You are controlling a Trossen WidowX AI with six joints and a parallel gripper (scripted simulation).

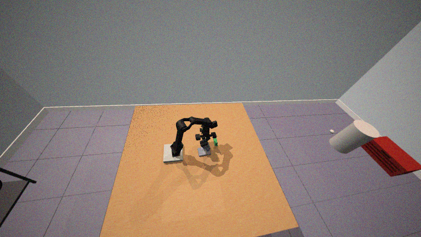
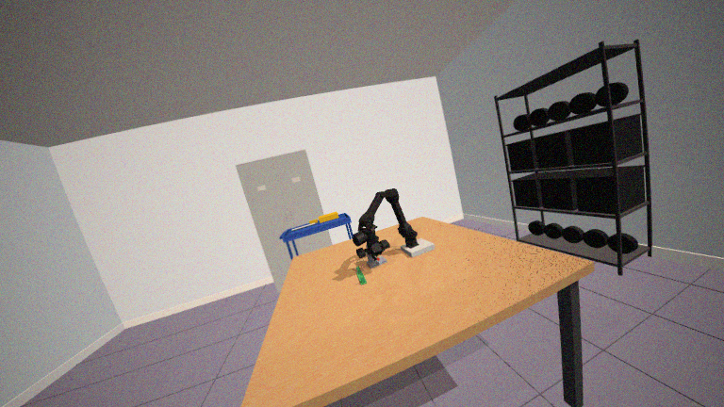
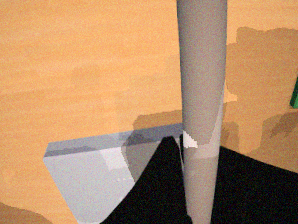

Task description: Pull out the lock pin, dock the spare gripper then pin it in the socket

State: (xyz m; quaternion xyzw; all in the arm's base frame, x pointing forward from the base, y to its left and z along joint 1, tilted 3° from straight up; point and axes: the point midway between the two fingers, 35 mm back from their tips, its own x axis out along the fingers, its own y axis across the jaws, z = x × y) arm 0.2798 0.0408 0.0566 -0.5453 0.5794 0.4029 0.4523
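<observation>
Right now my gripper tip is 20 mm past the grey mount and 60 mm to the left of it. From my gripper tip the other things lie so: spare gripper (30 mm behind, 60 mm to the right, 70 mm above); green strip (110 mm ahead, 40 mm to the left, 20 mm below).
</observation>
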